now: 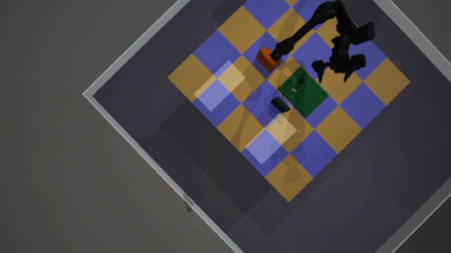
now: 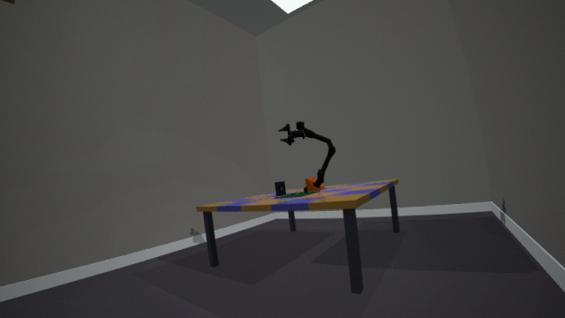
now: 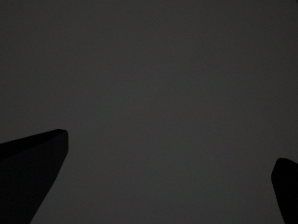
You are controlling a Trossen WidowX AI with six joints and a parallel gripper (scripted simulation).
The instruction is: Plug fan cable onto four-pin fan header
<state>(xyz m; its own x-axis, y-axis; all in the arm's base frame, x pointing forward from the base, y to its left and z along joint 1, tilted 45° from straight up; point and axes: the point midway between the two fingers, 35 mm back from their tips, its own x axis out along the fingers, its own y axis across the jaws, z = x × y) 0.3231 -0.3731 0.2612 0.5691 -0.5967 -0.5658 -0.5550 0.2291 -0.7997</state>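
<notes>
Right now my gripper tip is 49 cm above the black fan plug, 17 cm to the right of it and 5 cm past it. Also, from my gripper tip: four-pin fan header: 52 cm below, 10 cm to the left, 3 cm behind; then green circuit board: 53 cm below, 15 cm to the left, 2 cm ahead; then black fan: 46 cm below, 6 cm to the right, 1 cm behind.
</notes>
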